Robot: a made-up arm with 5 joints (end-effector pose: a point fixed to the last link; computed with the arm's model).
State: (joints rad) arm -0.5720 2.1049 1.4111 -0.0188 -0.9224
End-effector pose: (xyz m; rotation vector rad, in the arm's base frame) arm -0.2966 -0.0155 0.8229 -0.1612 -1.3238 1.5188
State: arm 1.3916 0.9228 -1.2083 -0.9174 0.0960
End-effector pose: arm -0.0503 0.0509 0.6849 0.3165 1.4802 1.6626
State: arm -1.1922 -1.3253 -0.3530 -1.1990 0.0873
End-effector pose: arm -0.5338 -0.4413 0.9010 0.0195 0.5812 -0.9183
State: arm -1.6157 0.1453 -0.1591 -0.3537 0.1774
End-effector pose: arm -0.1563 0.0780 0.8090 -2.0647 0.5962 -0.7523
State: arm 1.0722 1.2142 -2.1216 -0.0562 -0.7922
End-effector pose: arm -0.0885 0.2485 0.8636 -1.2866 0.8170 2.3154
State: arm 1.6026 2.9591 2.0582 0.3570 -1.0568
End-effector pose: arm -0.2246 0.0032 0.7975 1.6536 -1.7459 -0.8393
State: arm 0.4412 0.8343 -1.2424 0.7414 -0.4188
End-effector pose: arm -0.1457 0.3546 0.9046 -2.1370 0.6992 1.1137
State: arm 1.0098 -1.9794 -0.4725 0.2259 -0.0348
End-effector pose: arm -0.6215 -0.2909 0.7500 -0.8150 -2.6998 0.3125
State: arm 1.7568 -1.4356 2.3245 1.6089 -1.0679
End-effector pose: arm -0.0307 -0.0670 0.7835 1.3611 -2.1311 0.6122
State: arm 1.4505 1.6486 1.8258 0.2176 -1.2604
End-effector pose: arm -0.3913 -0.0558 0.7477 0.4103 -1.0011 -1.2648
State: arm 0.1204 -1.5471 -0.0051 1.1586 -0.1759
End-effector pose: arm -0.1334 -0.2754 0.8124 1.1153 -2.4649 1.2482
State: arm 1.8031 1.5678 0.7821 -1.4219 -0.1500
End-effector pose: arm 0.0647 -0.2239 1.0235 1.1878 -1.4111 0.9251
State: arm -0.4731 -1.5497 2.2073 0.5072 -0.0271
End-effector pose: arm -0.4243 0.0857 0.5464 -0.9529 -1.3480 -2.5215
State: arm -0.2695 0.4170 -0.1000 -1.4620 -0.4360
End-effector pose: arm -0.0540 -0.1577 0.5544 -0.1141 0.8302 0.9948
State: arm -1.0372 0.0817 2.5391 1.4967 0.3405
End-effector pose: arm -0.5538 -0.0210 0.3903 0.6620 -1.1804 -1.2432
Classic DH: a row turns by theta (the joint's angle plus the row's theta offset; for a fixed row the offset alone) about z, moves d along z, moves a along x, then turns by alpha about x. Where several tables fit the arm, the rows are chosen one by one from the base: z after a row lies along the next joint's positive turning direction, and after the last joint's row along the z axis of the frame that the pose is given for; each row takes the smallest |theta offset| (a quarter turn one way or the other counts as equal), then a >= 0, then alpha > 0; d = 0 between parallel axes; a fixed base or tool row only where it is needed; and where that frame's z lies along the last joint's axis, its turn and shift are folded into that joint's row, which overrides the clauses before.
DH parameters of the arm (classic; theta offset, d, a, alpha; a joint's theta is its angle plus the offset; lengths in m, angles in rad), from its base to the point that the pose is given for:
base (fixed): -1.3696 0.6464 0.0363 -1.9286
joint 1: 0.1607 -0.4311 -0.108 1.8055
joint 2: 1.407 -0.0871 0.129 1.4416
joint 3: -1.4219 -0.0364 0.057 1.5708
joint 4: 1.5708 -0.122 0.154 1.5708
joint 5: -0.4402 -0.2834 0.0111 1.682
tool (fixed): 0.706 0.0237 0 0

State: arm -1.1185 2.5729 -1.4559 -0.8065 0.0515
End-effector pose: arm -0.4900 -0.0099 0.3246 2.2481 -0.4688 -0.3844
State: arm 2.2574 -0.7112 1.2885 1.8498 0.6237
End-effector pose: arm 0.0187 -0.2924 0.7648 0.9953 -2.2260 1.1277
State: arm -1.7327 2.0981 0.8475 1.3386 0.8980
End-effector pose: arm -0.6959 -0.1620 0.8578 -1.4444 -0.4145 0.5076
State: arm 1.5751 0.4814 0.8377 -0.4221 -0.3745
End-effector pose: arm -0.2823 -0.2587 0.6975 0.8440 0.1507 -0.2422
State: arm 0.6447 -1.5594 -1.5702 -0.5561 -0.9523
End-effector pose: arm -0.7016 -0.0895 0.6467 1.7451 1.6854 0.1479
